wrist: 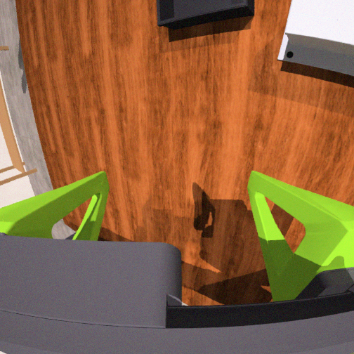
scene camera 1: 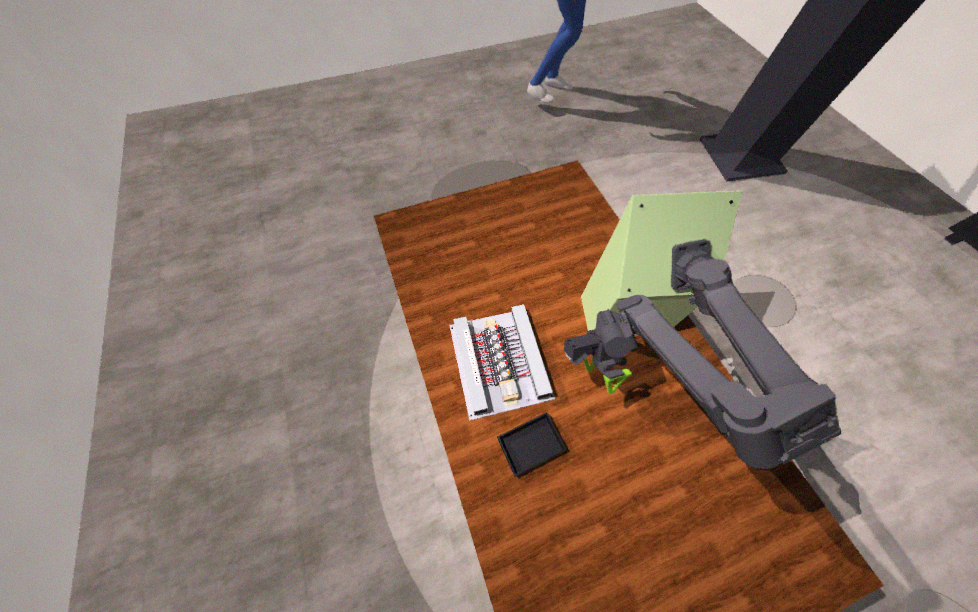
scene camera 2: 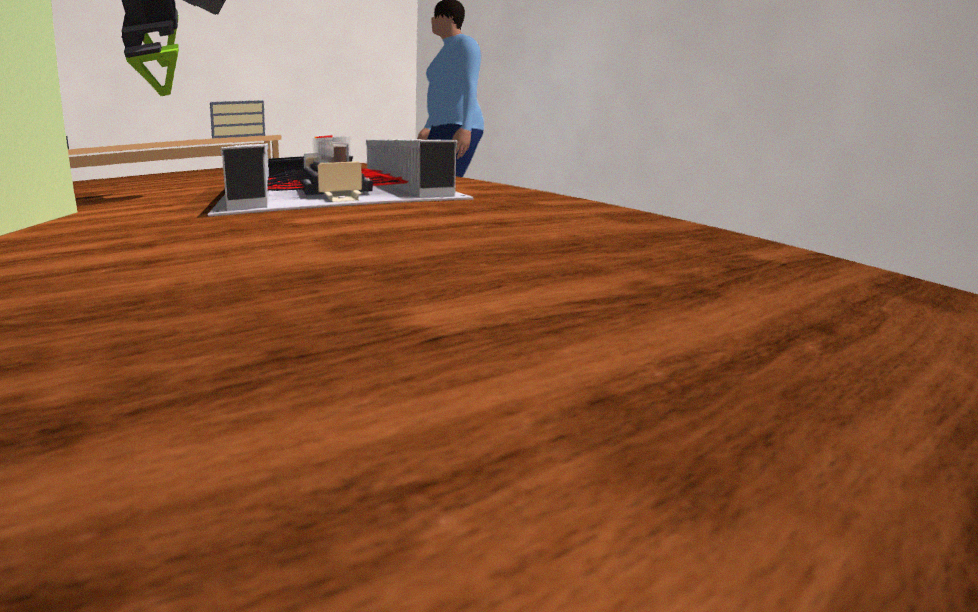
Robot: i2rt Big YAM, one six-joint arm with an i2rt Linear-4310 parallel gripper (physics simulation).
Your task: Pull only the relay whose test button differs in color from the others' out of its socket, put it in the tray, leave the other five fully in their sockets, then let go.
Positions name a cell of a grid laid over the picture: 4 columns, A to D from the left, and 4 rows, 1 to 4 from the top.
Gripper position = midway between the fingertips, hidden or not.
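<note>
A clear relay (scene camera 2: B1) is in view, as is a white panel (scene camera 1: C3), (scene camera 2: B2). My gripper (scene camera 2: A1), (wrist: C3), (scene camera 1: C3) is in view too.
</note>
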